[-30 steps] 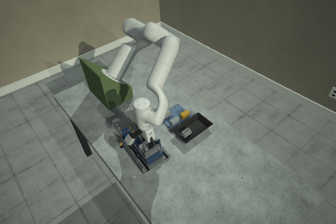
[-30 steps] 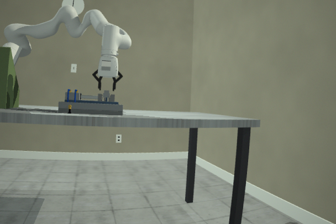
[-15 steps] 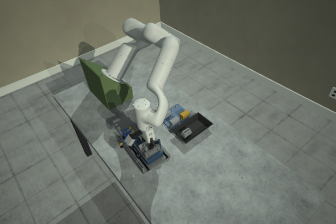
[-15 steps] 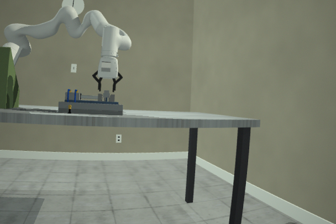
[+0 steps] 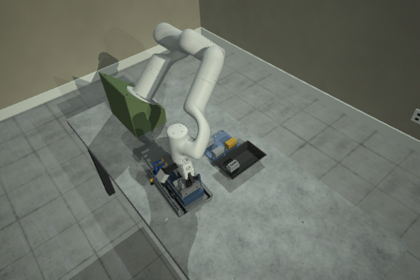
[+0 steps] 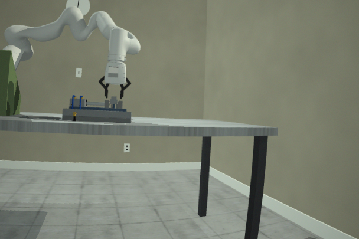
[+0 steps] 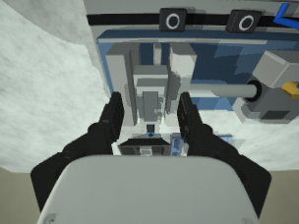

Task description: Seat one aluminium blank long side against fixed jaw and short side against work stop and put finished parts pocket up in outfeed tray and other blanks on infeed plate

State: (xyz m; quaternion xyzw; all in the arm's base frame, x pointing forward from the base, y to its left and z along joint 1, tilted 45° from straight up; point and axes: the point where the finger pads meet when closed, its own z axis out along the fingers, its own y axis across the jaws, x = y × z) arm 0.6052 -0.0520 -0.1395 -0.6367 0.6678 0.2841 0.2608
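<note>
The fixed jaw lies 4 cm below my hand and 3 cm ahead of it. Round my hand: moving jaw: 4 cm below, 3 cm behind, 1 cm to the left; cylinder rod: 8 cm behind, 4 cm below, 1 cm to the left; vise: 8 cm below, 7 cm behind, 1 cm to the left.
</note>
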